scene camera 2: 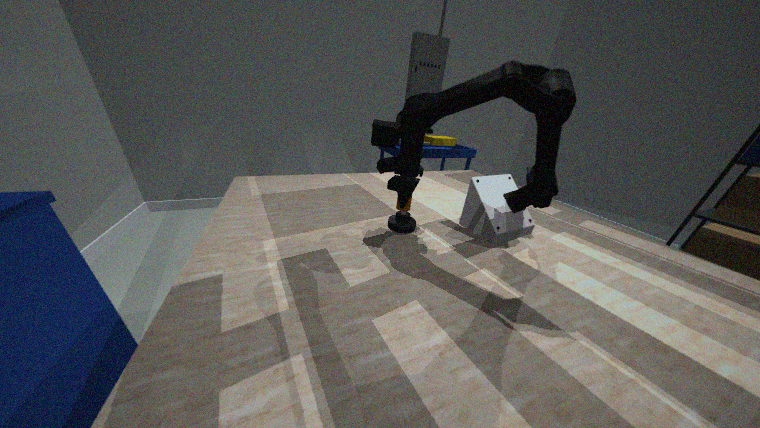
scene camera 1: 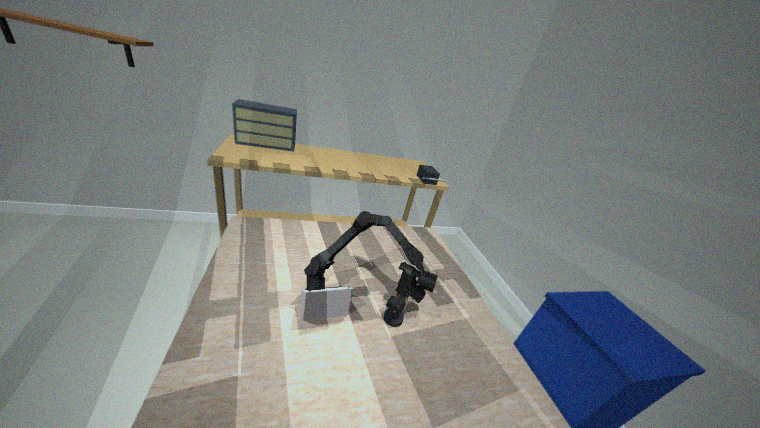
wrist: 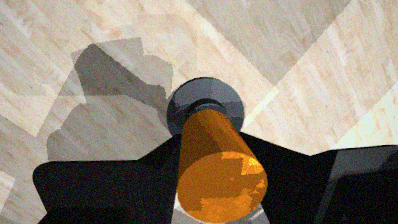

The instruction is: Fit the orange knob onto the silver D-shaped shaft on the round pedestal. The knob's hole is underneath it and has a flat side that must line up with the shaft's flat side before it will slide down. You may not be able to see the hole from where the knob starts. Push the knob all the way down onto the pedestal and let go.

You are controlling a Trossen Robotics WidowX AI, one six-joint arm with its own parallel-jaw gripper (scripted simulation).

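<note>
An orange knob [wrist: 217, 170] is held by my gripper [scene camera 2: 403, 205], and the wrist view shows my gripper too [wrist: 208, 138]. I can also see a pedestal [wrist: 203, 93].
</note>
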